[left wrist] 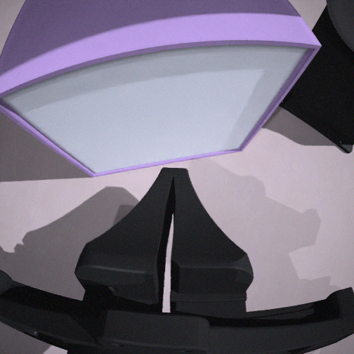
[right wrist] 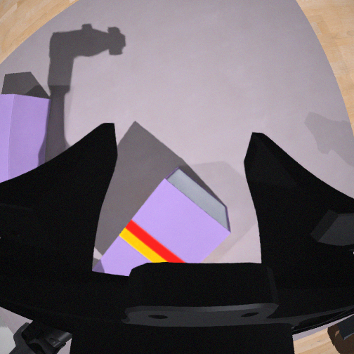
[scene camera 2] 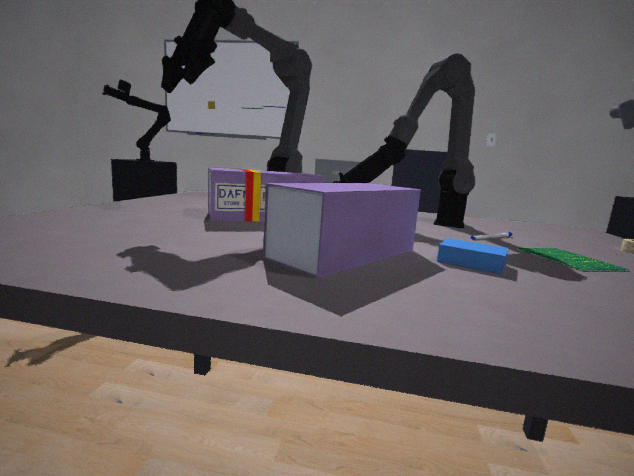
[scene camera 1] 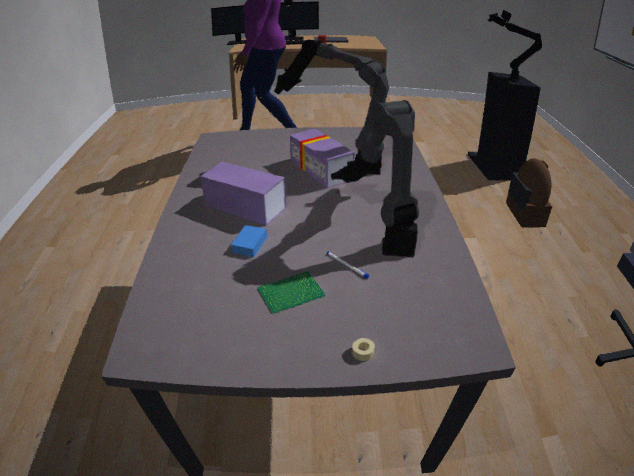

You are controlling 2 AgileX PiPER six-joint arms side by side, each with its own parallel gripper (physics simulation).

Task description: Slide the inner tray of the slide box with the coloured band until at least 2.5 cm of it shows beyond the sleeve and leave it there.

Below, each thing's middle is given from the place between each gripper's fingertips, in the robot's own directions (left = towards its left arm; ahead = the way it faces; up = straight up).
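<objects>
The blue block [scene camera 2: 489,258] is what I see, 110 mm ahead of my right hand, and it is 600 mm to the left of that hand and 270 mm below it.
For my left hand, I find the blue block 31 cm to the left of it and 32 cm ahead of it, and 2 cm below it.
</objects>
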